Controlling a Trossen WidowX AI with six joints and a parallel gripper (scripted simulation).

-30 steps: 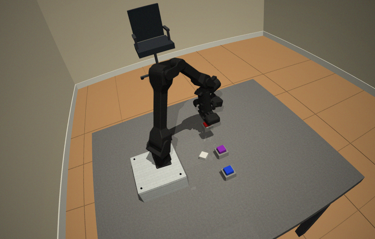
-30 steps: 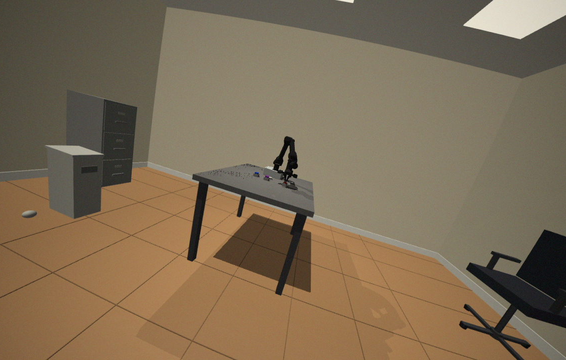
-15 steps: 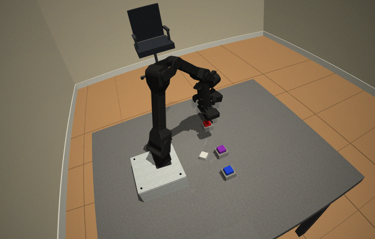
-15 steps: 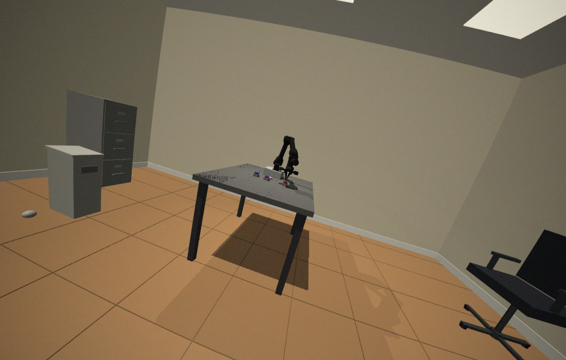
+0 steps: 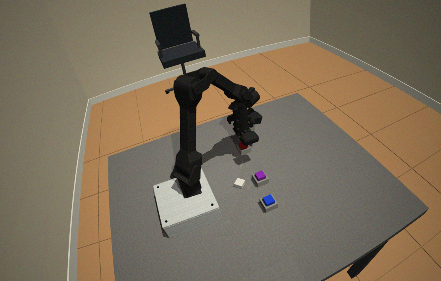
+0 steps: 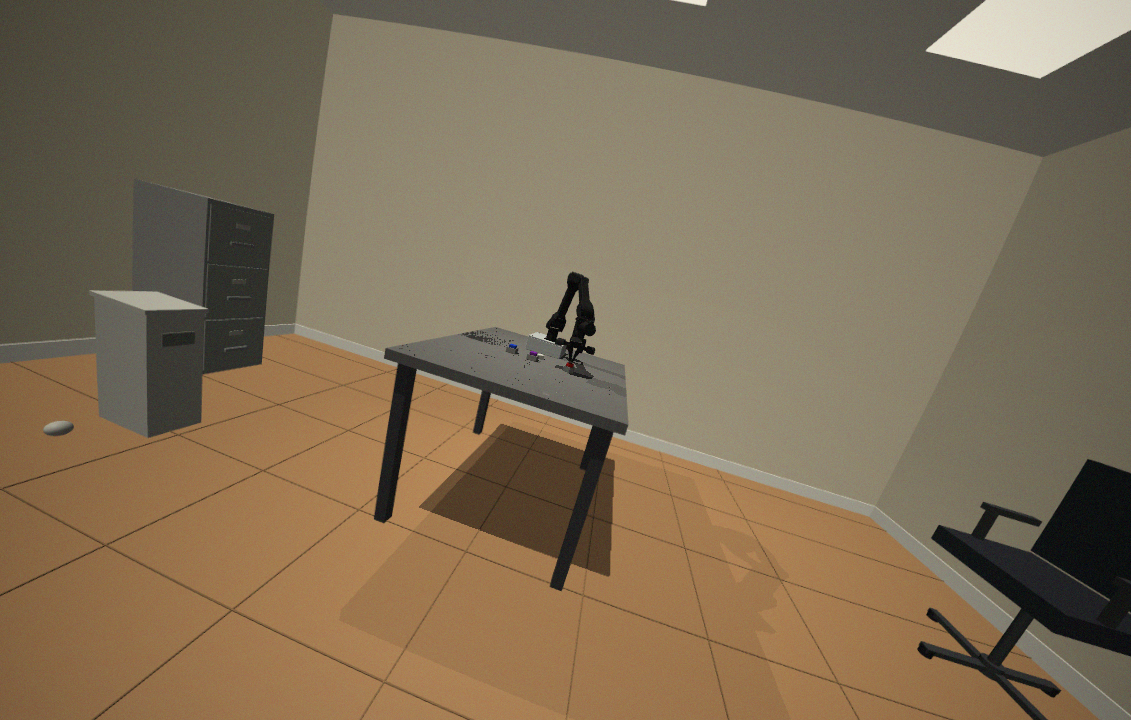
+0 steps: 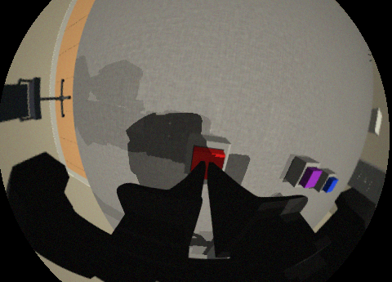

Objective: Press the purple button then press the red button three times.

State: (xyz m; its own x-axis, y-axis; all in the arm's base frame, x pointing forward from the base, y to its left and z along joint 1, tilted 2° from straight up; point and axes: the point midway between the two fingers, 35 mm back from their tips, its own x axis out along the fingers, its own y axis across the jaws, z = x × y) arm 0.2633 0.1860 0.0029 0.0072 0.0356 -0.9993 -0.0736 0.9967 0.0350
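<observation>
Right now the red button is 10 mm below my gripper tip. The rest, counted from my gripper tip: purple button 190 mm to the right, 10 mm below; white block 80 mm behind, 180 mm to the right, 30 mm below; blue button 20 mm behind, 300 mm to the right, 10 mm below.
</observation>
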